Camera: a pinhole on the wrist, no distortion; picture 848 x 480 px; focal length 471.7 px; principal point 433.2 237.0 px. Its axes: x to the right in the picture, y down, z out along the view. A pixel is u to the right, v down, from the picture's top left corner.
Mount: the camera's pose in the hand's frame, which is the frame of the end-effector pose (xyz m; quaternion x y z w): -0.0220 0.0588 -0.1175 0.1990 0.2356 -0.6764 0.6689
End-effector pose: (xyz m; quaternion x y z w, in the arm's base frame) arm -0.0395 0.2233 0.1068 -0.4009 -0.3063 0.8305 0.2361
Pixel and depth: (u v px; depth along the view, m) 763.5 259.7 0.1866
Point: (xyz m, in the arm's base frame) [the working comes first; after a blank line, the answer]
In the camera's frame: 0.1307 0.0090 0.1866

0.0229 0.3416 0.1988
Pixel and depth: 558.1 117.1 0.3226
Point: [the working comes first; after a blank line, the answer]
In the camera's frame: 0.0854 -0.0820 0.3226

-0.0380 0.2737 0.3419
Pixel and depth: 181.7 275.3 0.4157
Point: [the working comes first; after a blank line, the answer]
In the camera's frame: -0.2216 0.0338 0.4157

-0.3408 0.1389 0.2611
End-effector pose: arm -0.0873 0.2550 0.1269 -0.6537 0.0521 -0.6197 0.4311
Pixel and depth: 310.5 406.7 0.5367
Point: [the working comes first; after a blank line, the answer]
In the camera's frame: -0.1396 0.1931 0.5367

0.2245 0.4166 0.4221
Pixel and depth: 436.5 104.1 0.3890
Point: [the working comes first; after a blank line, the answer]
In the camera's frame: 0.0027 -0.1096 0.3890

-0.0206 0.5310 0.1759
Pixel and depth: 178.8 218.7 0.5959
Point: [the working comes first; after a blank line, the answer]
In the camera's frame: -0.3214 -0.0231 0.5959

0.3708 0.5554 0.2156
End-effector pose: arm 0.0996 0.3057 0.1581 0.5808 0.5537 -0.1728 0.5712
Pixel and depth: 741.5 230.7 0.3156
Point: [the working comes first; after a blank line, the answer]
In the camera's frame: 0.2063 -0.0042 0.3156

-0.1447 0.2050 0.0288
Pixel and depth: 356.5 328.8 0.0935
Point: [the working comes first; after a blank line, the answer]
In the camera's frame: -0.0152 0.0182 0.0935

0.0992 0.3394 0.1749
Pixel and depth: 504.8 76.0 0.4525
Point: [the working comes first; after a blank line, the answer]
In the camera's frame: 0.0687 -0.1544 0.4525

-0.0788 -0.0195 0.1028
